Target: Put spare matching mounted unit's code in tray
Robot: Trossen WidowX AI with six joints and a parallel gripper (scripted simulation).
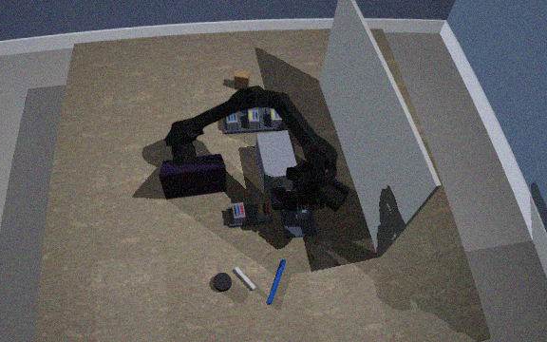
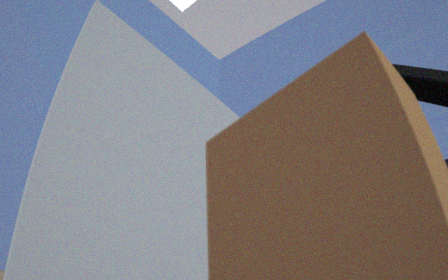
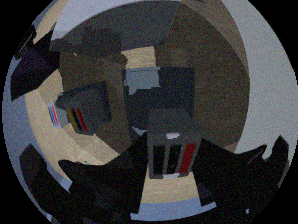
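Now: gripper tip 60 mm above the flat grey tray. The rest, counted from my gripper tip: grey mounted unit: 60 mm behind, 190 mm to the left, 10 mm below; blue pen: 90 mm behind, 190 mm to the right, 50 mm below; grey spare: 20 mm above.
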